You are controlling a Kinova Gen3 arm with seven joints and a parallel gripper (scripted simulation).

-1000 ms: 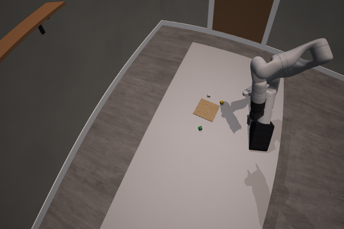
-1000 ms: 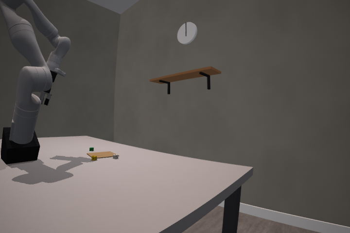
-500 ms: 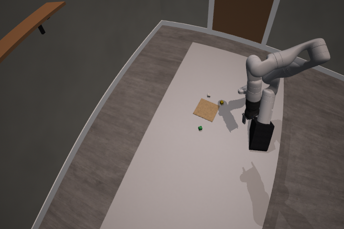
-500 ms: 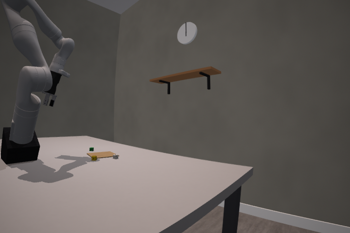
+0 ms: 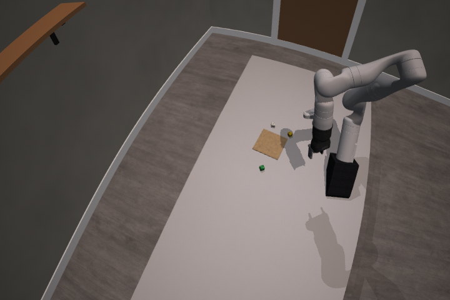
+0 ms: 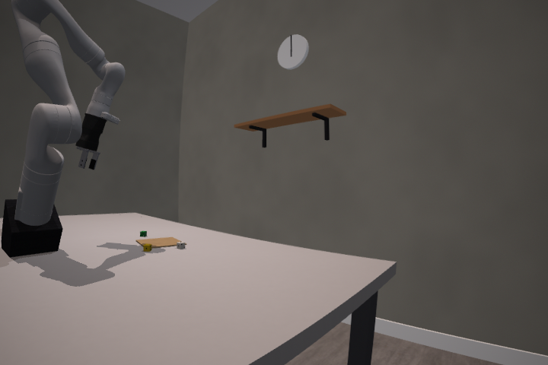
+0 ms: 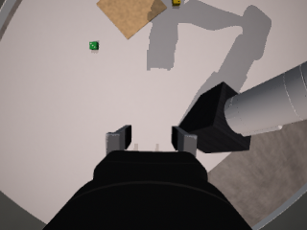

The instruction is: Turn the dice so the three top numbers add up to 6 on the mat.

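Right now the white die is 26 cm to the right of my hand, 26 cm below it and 24 cm ahead of it. From my hand the other things lie so: green die (26 cm below, 21 cm ahead, 1 cm to the left); yellow die (26 cm below, 24 cm to the right, 14 cm ahead); tan mat (27 cm below, 22 cm ahead, 14 cm to the right).
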